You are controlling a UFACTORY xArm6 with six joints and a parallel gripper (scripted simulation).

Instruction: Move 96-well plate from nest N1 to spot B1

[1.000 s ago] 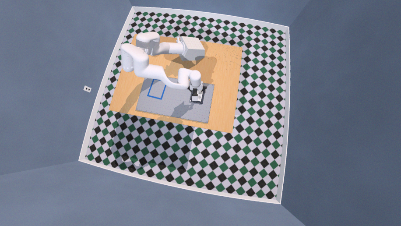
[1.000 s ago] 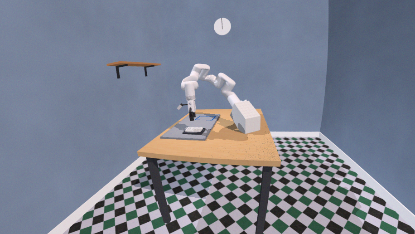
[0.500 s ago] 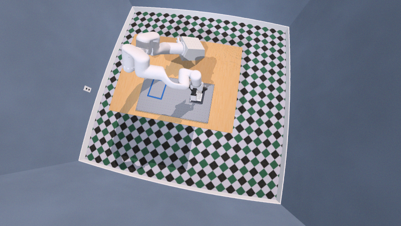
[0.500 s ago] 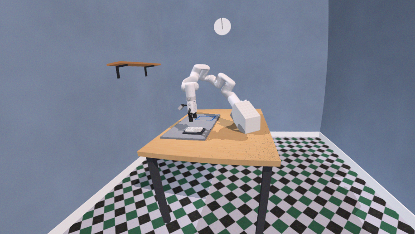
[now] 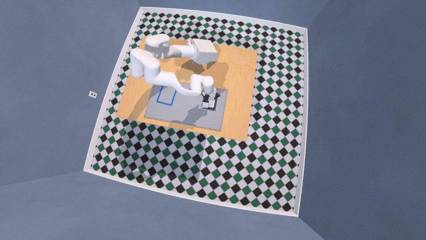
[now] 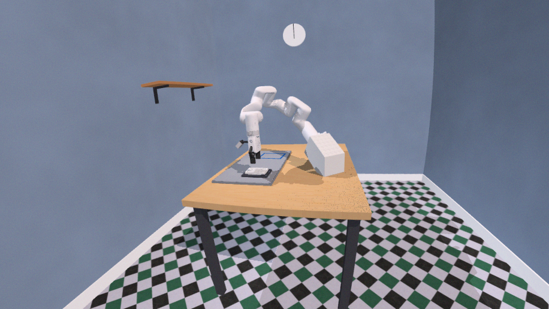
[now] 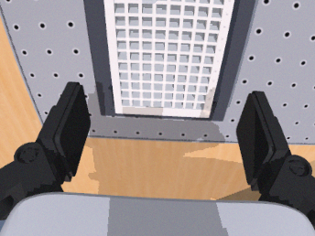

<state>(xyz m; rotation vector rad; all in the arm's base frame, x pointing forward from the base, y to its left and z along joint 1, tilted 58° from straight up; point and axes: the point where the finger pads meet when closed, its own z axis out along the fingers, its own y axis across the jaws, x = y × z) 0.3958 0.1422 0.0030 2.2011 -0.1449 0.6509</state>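
My gripper is now 7 cm above the white 96-well plate. Also, from my hand: dark plate nest N1: 9 cm below.
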